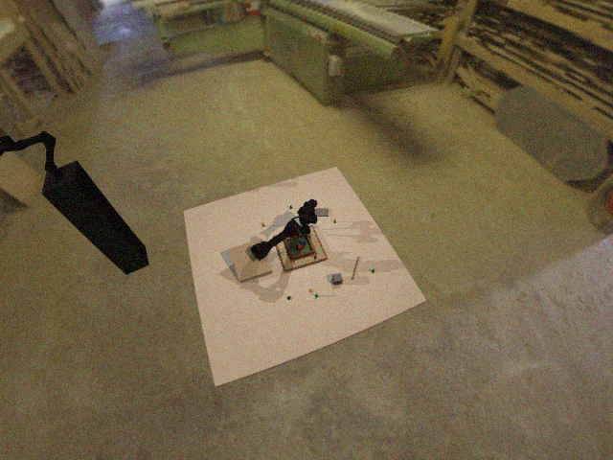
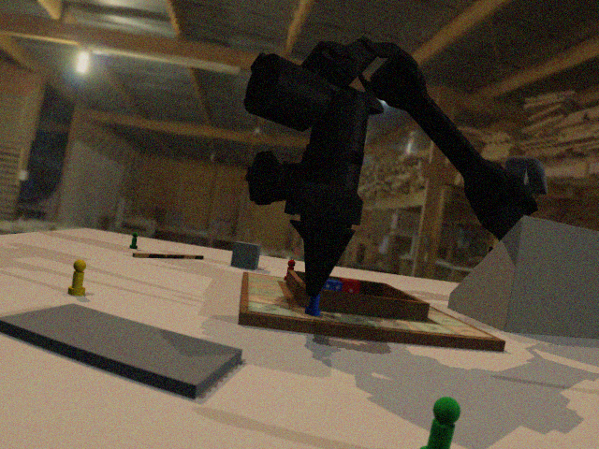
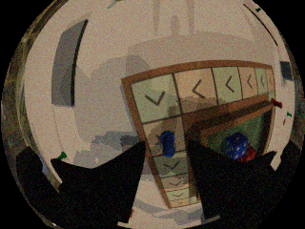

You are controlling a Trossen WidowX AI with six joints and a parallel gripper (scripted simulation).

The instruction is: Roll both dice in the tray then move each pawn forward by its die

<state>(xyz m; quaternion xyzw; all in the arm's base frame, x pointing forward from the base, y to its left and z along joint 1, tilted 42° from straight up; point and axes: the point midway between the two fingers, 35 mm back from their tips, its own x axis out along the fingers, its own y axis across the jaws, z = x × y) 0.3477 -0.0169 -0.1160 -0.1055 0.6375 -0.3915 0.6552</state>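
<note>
My gripper tip is now 10 mm above the blue pawn. Also, from my gripper tip: red pawn: 40 mm behind, 220 mm to the right, 10 mm below; then flat grey slab: 170 mm ahead, 110 mm to the left, 30 mm below; then yellow pawn: 230 mm ahead, 30 mm to the right, 20 mm below.
</note>
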